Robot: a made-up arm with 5 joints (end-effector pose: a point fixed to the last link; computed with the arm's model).
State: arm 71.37 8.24 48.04 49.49 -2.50
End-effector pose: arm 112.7 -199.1 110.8 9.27 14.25 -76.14
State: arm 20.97 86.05 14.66 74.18 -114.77
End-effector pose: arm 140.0 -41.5 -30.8 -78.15 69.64 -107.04
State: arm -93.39 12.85 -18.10 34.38 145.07
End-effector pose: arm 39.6 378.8 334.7 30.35 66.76 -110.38
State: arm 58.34 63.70 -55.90 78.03 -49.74
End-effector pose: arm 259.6 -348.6 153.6 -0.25 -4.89 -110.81
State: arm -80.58 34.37 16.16 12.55 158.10
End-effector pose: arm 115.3 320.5 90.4 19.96 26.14 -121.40
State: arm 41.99 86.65 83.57 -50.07 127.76
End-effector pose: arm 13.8 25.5 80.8 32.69 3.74 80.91
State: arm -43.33 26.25 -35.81 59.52 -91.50
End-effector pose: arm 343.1 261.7 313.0 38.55 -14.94 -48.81
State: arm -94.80 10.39 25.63 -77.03 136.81
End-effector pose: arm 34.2 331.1 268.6 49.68 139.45 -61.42
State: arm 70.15 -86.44 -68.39 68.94 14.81
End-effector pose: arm -49.4 262.8 399.7 -115.91 -132.94 -3.07
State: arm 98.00 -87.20 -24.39 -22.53 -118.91
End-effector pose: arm 77.4 223.7 489.6 31.73 -151.21 58.89
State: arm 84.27 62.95 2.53 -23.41 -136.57
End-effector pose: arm 79.4 -332.8 9.9 -28.02 53.72 126.54
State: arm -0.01 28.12 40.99 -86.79 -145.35
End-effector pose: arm 344.5 -7.9 144.3 126.95 -36.22 -92.77
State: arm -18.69 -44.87 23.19 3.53 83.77
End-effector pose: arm 270.5 64.8 439.6 -61.32 -101.48 65.65
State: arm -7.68 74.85 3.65 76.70 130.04
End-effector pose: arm 237.4 16.7 -20.3 70.01 40.77 117.02
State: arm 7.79 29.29 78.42 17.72 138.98
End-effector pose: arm 105.4 -15.1 59.3 41.66 13.54 123.47
